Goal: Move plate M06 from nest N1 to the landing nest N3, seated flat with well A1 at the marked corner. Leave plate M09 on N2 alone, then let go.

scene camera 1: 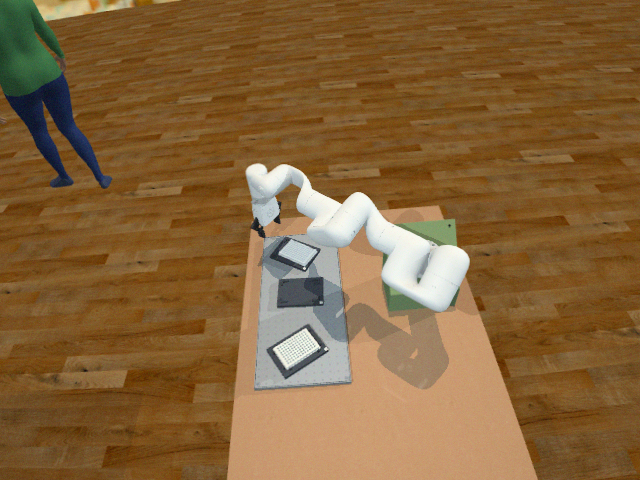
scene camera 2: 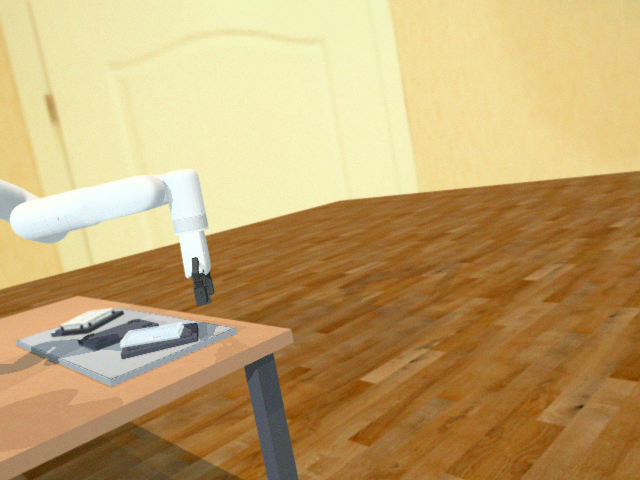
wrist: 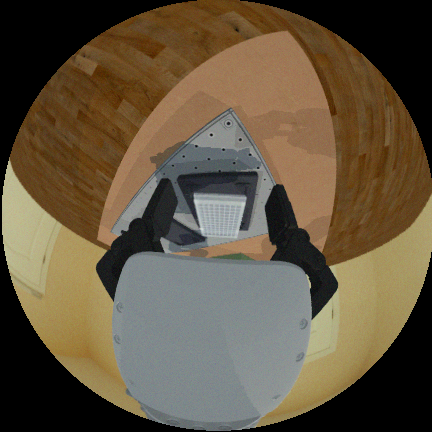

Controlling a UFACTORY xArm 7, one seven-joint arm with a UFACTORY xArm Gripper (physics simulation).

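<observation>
A pale bluish-white well plate (scene camera 1: pixel 296 252) (scene camera 2: pixel 152 334) (wrist: pixel 219 215) lies on a dark nest (scene camera 1: pixel 277 248) (wrist: pixel 220 179) at the board's far end. The middle dark nest (scene camera 1: pixel 300 292) (scene camera 2: pixel 105 338) (wrist: pixel 185 235) is empty. A cream well plate (scene camera 1: pixel 296 348) (scene camera 2: pixel 86 319) lies on the nest at the near end in the first scene view. Plate and nest labels and well A1 cannot be read. My gripper (scene camera 1: pixel 269 228) (scene camera 2: pixel 204 298) (wrist: pixel 220 191) is open and empty, above and apart from the bluish-white plate; in the wrist view its fingers stand either side of that nest.
The grey perforated board (scene camera 1: pixel 268 320) (scene camera 2: pixel 111 374) (wrist: pixel 227 131) carries the nests on the tan table (scene camera 1: pixel 387 428) (wrist: pixel 250 75). The arm's green base block (scene camera 1: pixel 448 232) stands on the table's right. A person in a green top (scene camera 1: pixel 31 56) stands on the floor at the upper left.
</observation>
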